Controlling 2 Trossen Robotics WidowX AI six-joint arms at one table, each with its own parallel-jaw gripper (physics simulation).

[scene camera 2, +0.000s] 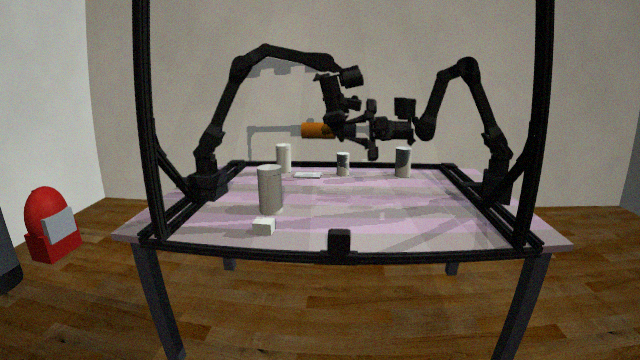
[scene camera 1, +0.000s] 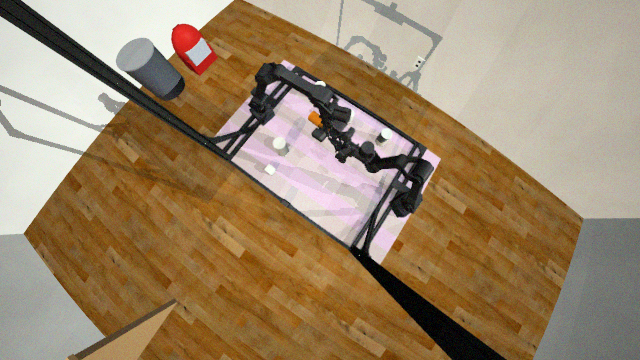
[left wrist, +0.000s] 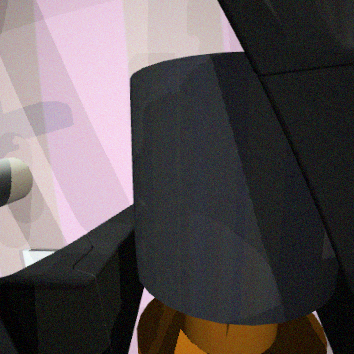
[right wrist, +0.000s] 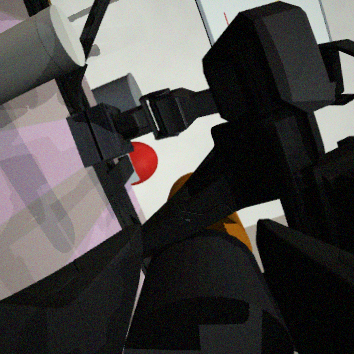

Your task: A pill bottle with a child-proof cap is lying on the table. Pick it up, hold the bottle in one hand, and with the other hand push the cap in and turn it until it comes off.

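Note:
The orange pill bottle (scene camera 1: 314, 118) (scene camera 2: 312, 130) (left wrist: 230, 335) (right wrist: 239, 237) is held sideways, well above the table. My left gripper (scene camera 1: 322, 129) (scene camera 2: 334, 130) is shut on it; one of its fingers crosses in front of the bottle in the right wrist view. The dark grey cap (scene camera 2: 349, 131) (left wrist: 200, 175) (right wrist: 200, 280) sits at the bottle's end, with the orange neck showing beneath it in the left wrist view. My right gripper (scene camera 1: 341, 144) (scene camera 2: 353, 131) has its fingers on either side of the cap and is shut on it. The exact contact of its far finger is hidden.
A tall white cylinder (scene camera 1: 280, 145) (scene camera 2: 270, 190) and a small white block (scene camera 1: 270, 169) (scene camera 2: 264, 227) stand at the front left of the table. Smaller pale cylinders (scene camera 2: 283, 159) (scene camera 2: 342, 164) (scene camera 2: 403, 162) and a flat white item (scene camera 2: 307, 175) are toward the back. A black frame surrounds the tabletop.

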